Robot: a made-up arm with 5 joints.
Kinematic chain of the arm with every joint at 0, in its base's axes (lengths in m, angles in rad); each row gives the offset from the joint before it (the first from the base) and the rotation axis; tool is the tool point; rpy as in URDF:
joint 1: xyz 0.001 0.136 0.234 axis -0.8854 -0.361 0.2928
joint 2: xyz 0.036 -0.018 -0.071 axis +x
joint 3: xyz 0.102 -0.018 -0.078 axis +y
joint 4: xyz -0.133 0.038 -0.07 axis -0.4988 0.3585 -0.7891
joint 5: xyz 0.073 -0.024 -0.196 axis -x
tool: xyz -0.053 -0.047 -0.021 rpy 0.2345 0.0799 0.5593
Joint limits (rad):
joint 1: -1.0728..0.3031
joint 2: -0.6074..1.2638
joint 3: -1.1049..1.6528
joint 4: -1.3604..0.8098
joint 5: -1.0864..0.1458
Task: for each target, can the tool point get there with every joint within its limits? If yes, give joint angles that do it. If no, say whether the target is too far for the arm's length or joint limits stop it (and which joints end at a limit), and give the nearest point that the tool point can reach.
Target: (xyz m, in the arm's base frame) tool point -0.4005 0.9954 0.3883
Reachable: no: too far | nearest point -0.0879 0.5405 0.2233 | short by 0.576 m
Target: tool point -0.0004 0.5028 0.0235
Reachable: yes | joints -0.7109 0.4981 0.1552 -0.3741 -0.4096
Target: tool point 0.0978 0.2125 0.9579
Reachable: no: too far | nearest point 0.0962 0.2633 0.4831 | short by 0.478 m
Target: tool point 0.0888 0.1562 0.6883
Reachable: no: joint limits stop it (at a limit: joint 1, joint 2, joint 4, joint 5) | nearest point 0.0657 0.2447 0.4796 | short by 0.228 m
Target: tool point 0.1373 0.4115 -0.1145
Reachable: yes | joints -0.7946 -0.1806 -0.4527 -1.0465 0.0452
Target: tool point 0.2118 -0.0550 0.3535
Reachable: no: joint limits stop it (at a limit: joint 1, joint 2, joint 3, joint 4, joint 5) | nearest point -0.0357 0.0303 0.3312 | short by 0.263 m
